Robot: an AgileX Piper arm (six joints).
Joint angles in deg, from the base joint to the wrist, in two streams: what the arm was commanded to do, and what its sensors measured. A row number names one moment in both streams.
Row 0, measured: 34.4, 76.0, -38.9, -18.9, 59.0, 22.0
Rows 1 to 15, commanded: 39.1, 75.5, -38.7, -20.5, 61.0, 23.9; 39.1, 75.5, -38.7, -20.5, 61.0, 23.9; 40.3, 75.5, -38.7, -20.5, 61.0, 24.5; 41.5, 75.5, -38.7, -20.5, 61.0, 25.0; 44.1, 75.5, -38.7, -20.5, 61.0, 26.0; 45.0, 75.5, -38.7, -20.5, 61.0, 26.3; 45.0, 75.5, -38.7, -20.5, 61.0, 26.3; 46.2, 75.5, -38.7, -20.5, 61.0, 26.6; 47.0, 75.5, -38.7, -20.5, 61.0, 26.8; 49.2, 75.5, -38.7, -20.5, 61.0, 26.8; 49.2, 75.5, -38.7, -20.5, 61.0, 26.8; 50.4, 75.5, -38.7, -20.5, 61.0, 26.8; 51.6, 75.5, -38.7, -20.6, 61.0, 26.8; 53.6, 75.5, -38.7, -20.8, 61.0, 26.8; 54.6, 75.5, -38.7, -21.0, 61.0, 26.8
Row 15, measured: 52.0, 76.0, -38.9, -18.9, 59.9, 26.2
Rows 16 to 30, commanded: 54.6, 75.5, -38.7, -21.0, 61.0, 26.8; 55.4, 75.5, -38.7, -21.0, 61.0, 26.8; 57.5, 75.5, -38.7, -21.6, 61.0, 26.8; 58.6, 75.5, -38.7, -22.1, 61.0, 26.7; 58.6, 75.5, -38.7, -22.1, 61.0, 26.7; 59.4, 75.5, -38.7, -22.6, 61.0, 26.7; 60.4, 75.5, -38.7, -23.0, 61.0, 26.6; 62.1, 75.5, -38.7, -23.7, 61.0, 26.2; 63.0, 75.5, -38.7, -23.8, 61.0, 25.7; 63.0, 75.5, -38.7, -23.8, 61.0, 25.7; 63.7, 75.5, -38.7, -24.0, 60.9, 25.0; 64.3, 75.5, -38.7, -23.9, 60.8, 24.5; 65.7, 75.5, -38.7, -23.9, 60.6, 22.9; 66.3, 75.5, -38.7, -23.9, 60.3, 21.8; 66.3, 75.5, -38.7, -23.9, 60.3, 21.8
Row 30, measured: 64.7, 76.0, -38.9, -21.9, 59.9, 24.5
